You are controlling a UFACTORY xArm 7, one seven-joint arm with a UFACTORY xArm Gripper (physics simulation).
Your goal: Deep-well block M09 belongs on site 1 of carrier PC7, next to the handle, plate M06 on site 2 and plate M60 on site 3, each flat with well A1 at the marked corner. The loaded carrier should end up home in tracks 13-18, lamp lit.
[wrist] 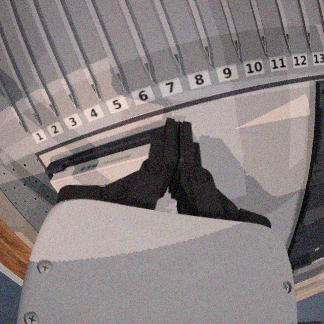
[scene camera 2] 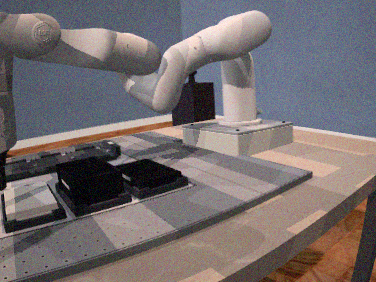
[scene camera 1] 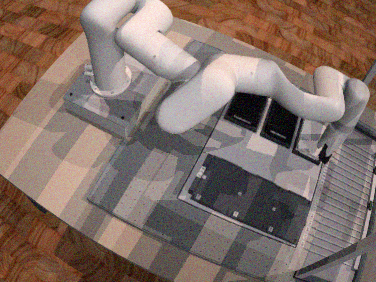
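Pixels of known places: gripper, fingertip midpoint: point(wrist: 173, 136) point(scene camera 1: 323, 160); arm's base, origin of the base link: point(scene camera 2: 240, 123) point(scene camera 1: 110, 80).
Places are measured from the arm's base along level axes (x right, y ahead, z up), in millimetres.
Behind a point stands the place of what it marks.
Carrier PC7 point(scene camera 1: 257, 200) @(x 217, y 476, z -34 mm) point(scene camera 2: 100, 150) @(x 211, y 339, z -34 mm) lies dark and long beside the row of nests; no plate shows on it. A tall black block point(scene camera 1: 280, 121) @(x -16, y 495, z 3 mm) point(scene camera 2: 92, 181) @(x -103, y 525, z 2 mm), likely M09, stands in the middle nest. A lower black plate point(scene camera 1: 246, 109) @(x -38, y 393, z -20 mm) point(scene camera 2: 152, 175) @(x -99, y 406, z -21 mm) sits in the nest beside it. A pale plate point(scene camera 1: 309, 136) @(x -15, y 602, z -19 mm) point(scene camera 2: 30, 202) @(x -55, y 620, z -19 mm) point(wrist: 110, 172) @(x -8, y 647, z -19 mm) sits in the third nest, nearest the tracks. Labels on these pieces cannot be read. My gripper point(scene camera 1: 325, 156) @(x 53, y 655, z -15 mm) point(wrist: 173, 136) @(x 53, y 655, z -15 mm) is shut and empty, pointing down at the edge of the pale plate's nest. In the wrist view the fingers cover part of that nest.
The ribbed track deck point(scene camera 1: 345, 187) @(x 104, y 764, z -45 mm) point(wrist: 150, 30) @(x 72, y 726, z -45 mm) runs beside the nests; the wrist view shows track numbers 1 to 13. A grey post or rail point(scene camera 1: 332, 260) @(x 406, y 630, z 172 mm) crosses the lower right corner. The arm's base point(scene camera 1: 107, 102) @(x 77, y 24, z -1 mm) point(scene camera 2: 237, 135) @(x -90, y 141, z -1 mm) stands at the far end of the table.
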